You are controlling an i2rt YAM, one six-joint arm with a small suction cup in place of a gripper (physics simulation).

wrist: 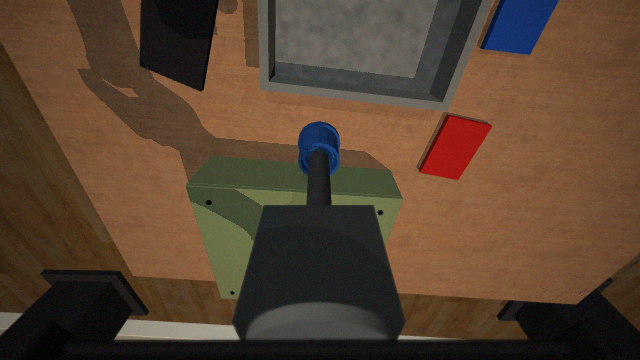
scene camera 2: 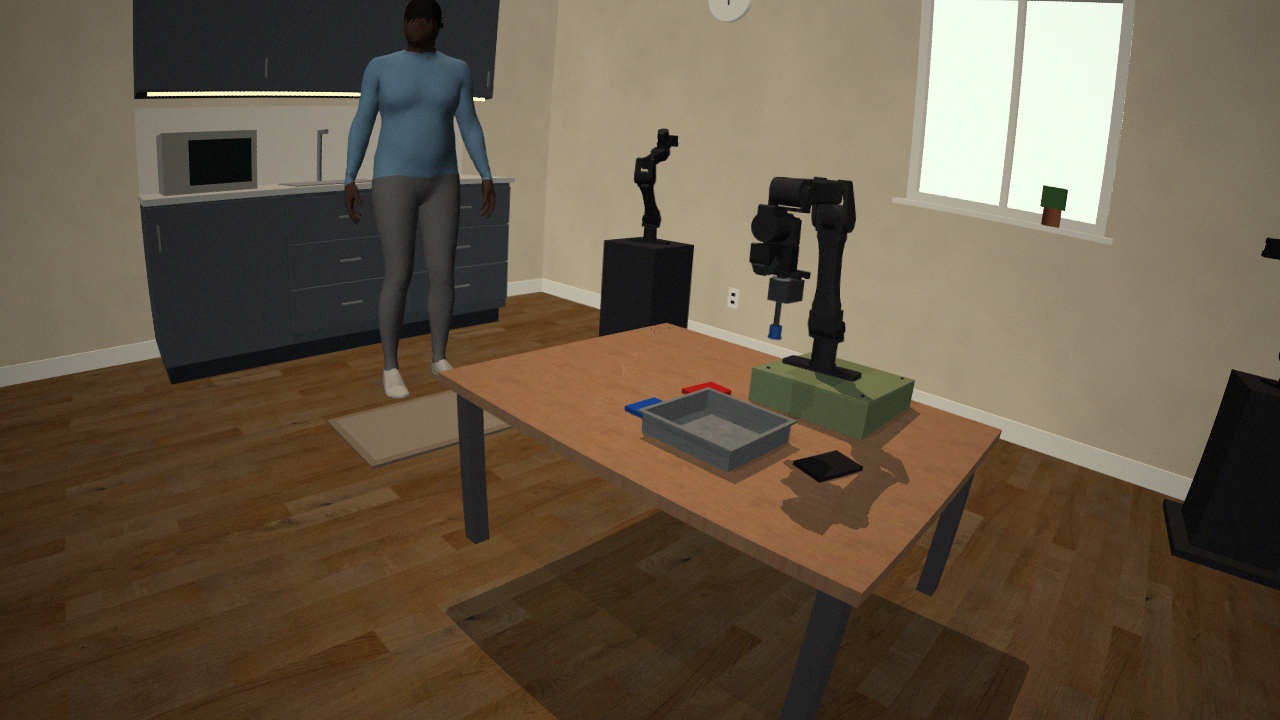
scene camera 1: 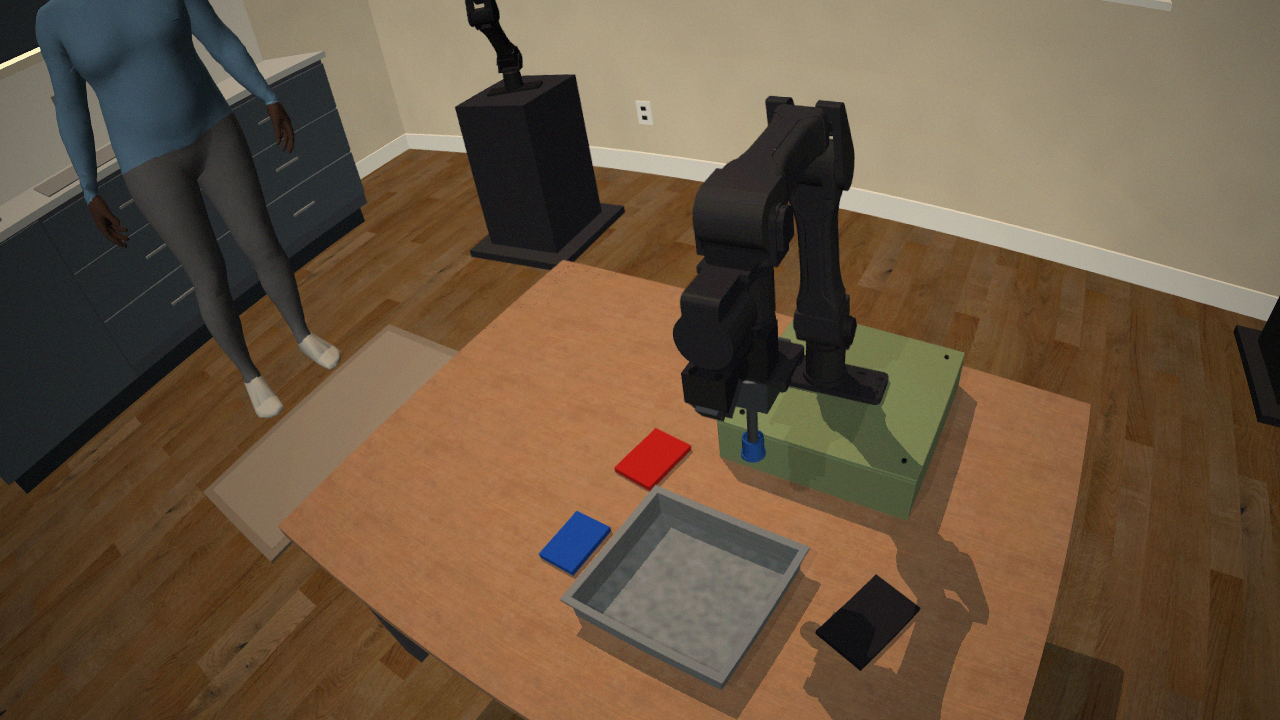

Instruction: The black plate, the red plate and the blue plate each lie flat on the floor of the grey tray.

My suction cup [scene camera 1: 751, 452] carries nothing. The cup is 23 cm from the middle of a grey tray [scene camera 1: 687, 584], above it. The table carries a black plate [scene camera 1: 861, 628], a blue plate [scene camera 1: 573, 544] and a red plate [scene camera 1: 652, 459].
The black plate shows as well in the wrist view [wrist: 178, 47] and in scene camera 2 [scene camera 2: 827, 466]. The blue plate also shows in the wrist view [wrist: 519, 34]. The red plate shows as well in the wrist view [wrist: 458, 139].
